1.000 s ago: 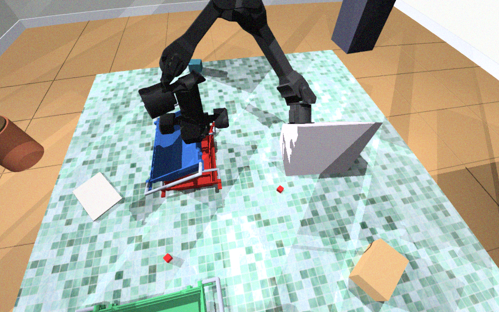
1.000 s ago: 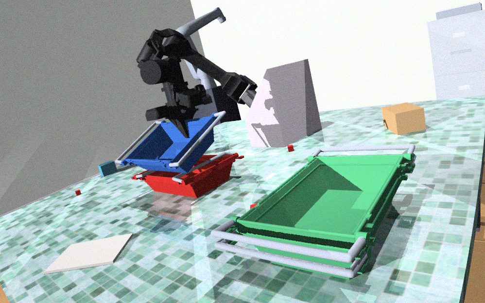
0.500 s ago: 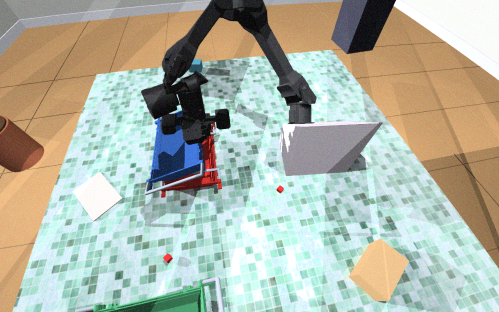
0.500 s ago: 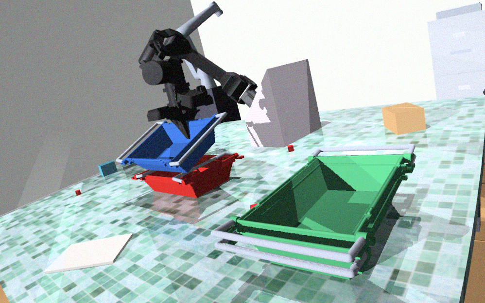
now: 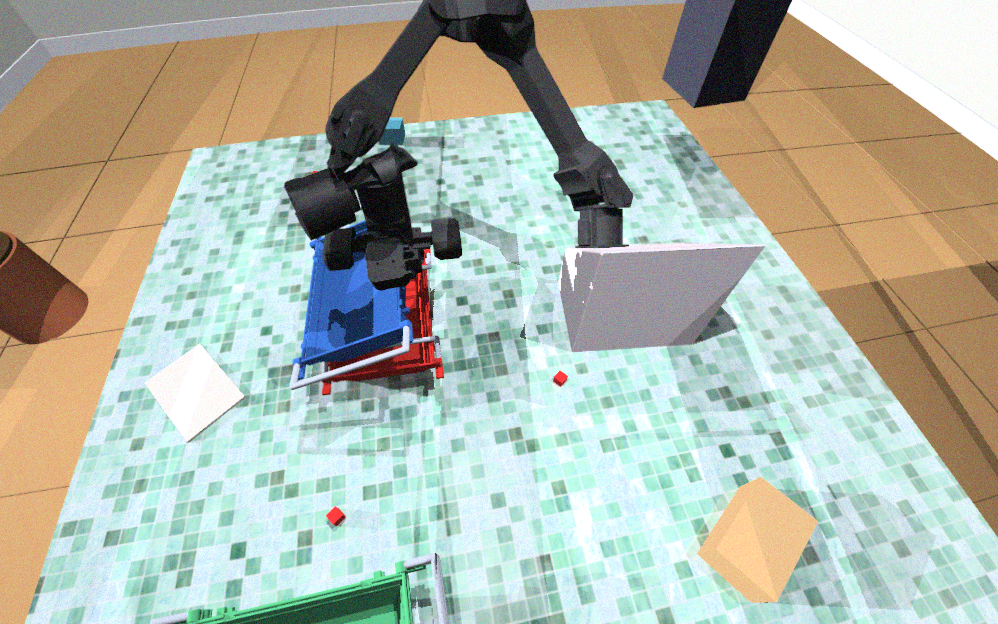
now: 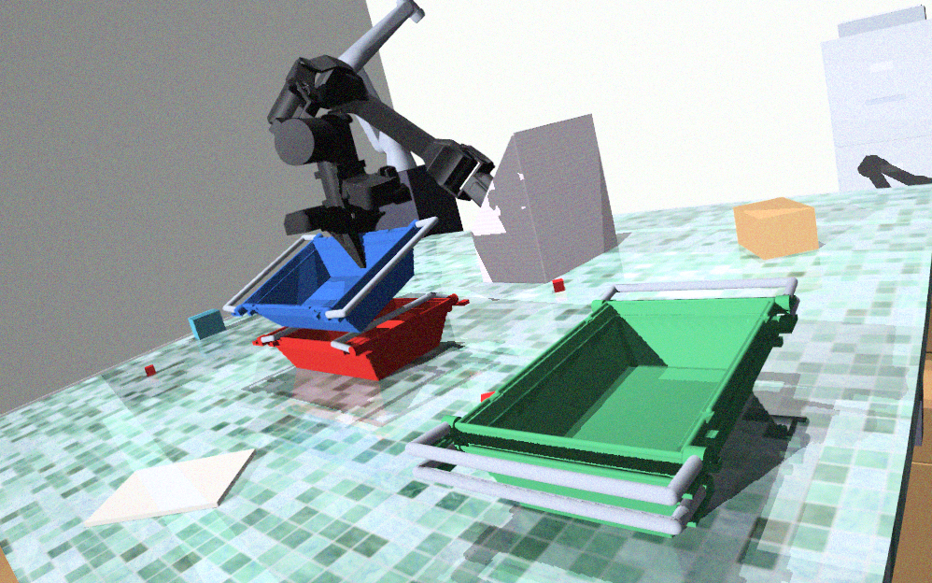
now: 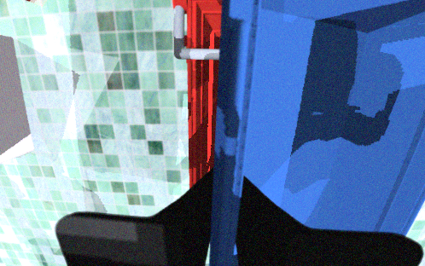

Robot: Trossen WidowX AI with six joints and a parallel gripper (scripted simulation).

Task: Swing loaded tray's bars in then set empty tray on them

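Right now the blue tray is 7 cm ahead of my gripper tip, 1 cm to the right of it and 1 cm above it. From my gripper tip the other things lie so: tan box 48 cm to the left, 36 cm behind, 9 cm below; flat white plate 37 cm ahead, 12 cm below, 3 cm to the left; cyan cube 58 cm to the right, 10 cm below, 5 cm behind.
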